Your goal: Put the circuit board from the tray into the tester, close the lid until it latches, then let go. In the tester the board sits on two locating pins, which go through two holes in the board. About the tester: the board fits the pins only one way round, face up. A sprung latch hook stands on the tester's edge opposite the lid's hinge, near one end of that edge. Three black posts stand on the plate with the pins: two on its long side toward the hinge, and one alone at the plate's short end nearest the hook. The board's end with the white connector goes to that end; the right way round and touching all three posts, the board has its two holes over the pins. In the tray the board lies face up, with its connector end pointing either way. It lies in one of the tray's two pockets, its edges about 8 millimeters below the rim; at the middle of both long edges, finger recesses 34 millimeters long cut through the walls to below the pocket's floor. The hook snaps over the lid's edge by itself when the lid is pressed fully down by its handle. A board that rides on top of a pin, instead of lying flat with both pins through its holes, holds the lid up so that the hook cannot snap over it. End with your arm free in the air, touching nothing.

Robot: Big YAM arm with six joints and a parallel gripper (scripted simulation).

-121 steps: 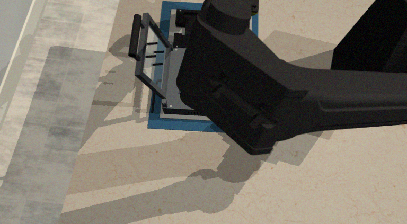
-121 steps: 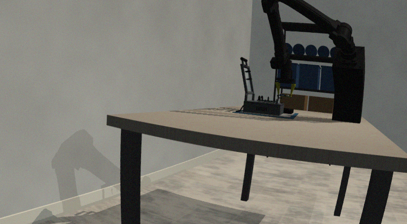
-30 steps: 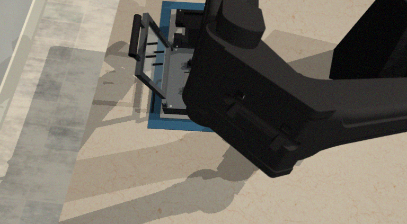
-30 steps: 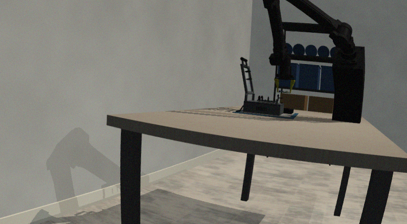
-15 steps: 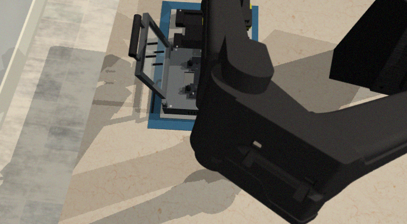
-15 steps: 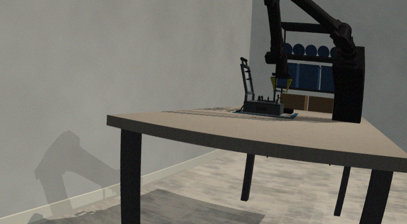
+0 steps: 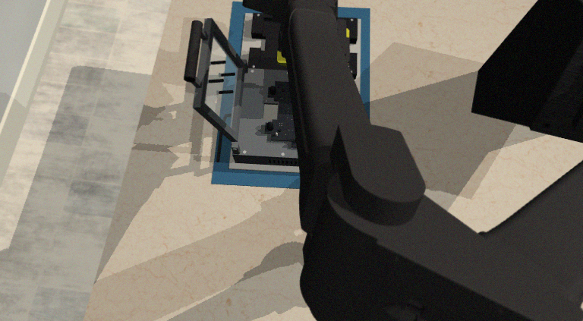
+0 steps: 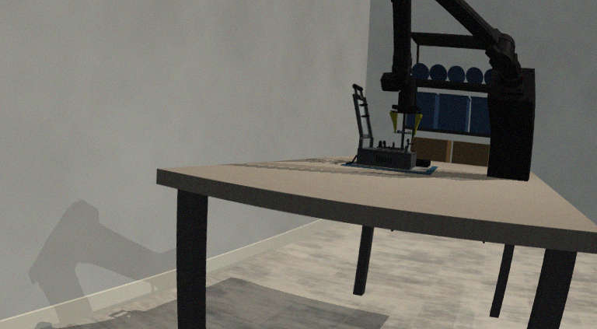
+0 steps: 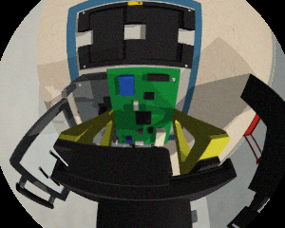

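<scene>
The see-through lid is 14 cm ahead of my hand, 9 cm to the left of it and 6 cm above it. From my hand the other things lie so: green circuit board (right at my hand).
</scene>
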